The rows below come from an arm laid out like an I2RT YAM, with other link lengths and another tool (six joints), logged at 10 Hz.
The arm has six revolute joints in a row. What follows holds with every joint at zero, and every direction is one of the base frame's.
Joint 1 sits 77.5 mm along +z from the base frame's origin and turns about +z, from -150 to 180 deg.
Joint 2 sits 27.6 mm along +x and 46.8 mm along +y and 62.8 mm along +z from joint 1 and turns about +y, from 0 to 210 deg.
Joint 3 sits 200.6 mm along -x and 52.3 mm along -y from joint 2 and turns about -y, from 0 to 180 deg.
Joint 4 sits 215.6 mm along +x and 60.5 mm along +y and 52.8 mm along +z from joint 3 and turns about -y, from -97 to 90 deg.
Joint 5 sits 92.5 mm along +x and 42.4 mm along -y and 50.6 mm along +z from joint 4 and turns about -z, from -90 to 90 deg.
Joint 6 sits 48.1 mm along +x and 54.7 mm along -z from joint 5 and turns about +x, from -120 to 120 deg.
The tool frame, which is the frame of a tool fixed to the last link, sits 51 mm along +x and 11 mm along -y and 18 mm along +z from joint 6; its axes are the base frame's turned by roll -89.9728, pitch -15.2 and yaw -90.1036 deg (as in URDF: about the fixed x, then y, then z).
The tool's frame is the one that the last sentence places.
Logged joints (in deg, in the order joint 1, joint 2, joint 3, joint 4, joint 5, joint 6), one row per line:
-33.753 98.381 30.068 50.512 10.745 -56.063
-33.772 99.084 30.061 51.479 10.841 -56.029
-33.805 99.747 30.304 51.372 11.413 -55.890
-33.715 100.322 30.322 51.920 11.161 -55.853
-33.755 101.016 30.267 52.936 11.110 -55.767
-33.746 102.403 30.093 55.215 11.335 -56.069
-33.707 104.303 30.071 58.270 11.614 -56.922
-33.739 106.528 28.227 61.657 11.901 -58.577
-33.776 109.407 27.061 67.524 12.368 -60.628
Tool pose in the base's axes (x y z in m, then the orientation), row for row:
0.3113 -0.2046 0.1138 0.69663 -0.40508 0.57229 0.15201
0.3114 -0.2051 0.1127 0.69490 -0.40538 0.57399 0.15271
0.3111 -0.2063 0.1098 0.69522 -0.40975 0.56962 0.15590
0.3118 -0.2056 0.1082 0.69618 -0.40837 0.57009 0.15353
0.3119 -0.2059 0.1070 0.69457 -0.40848 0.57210 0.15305
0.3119 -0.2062 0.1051 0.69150 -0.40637 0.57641 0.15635
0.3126 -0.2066 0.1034 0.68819 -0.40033 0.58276 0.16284
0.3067 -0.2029 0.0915 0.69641 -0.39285 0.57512 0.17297
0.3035 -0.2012 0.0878 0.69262 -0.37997 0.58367 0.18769
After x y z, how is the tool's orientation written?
As a quaternion, x y z w.
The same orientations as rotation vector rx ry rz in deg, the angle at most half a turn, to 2 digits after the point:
114.54 -66.60 94.10
114.21 -66.63 94.34
114.06 -67.23 93.46
114.37 -67.09 93.66
114.14 -67.12 94.01
113.42 -66.66 94.55
112.48 -65.43 95.25
113.19 -63.85 93.47
111.67 -61.26 94.10

